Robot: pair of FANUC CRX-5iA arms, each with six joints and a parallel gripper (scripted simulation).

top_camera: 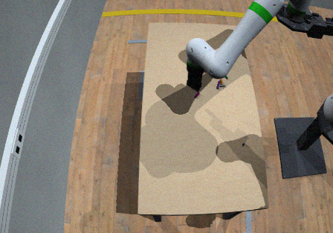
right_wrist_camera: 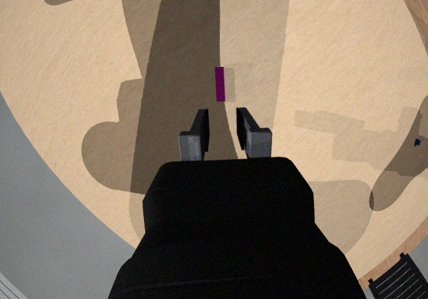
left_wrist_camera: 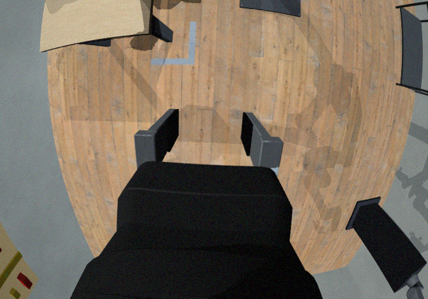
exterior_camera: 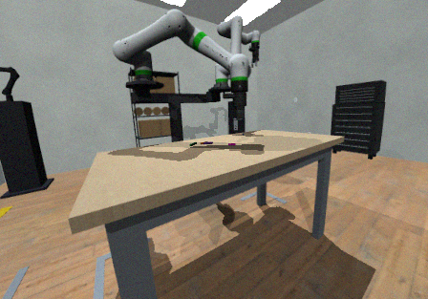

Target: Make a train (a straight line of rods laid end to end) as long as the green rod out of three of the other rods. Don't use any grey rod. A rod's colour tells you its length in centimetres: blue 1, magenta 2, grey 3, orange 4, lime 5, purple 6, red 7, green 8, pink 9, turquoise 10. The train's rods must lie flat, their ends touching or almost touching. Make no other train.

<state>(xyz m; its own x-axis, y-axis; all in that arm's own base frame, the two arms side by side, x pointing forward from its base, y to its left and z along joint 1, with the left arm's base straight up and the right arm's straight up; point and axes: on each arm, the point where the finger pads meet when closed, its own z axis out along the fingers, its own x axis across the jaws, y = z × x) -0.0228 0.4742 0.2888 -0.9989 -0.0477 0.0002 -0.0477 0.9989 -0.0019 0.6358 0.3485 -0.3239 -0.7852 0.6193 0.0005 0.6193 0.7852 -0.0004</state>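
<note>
The orange rod is 18 cm behind my right hand, 11 cm to the right of it and 10 cm below it. Also, from my right hand: grey rod: 18 cm behind, 8 cm to the right, 10 cm below; then purple rod: 16 cm behind, 9 cm to the right, 10 cm below; then green rod: 20 cm behind, 17 cm to the right, 10 cm below.
</note>
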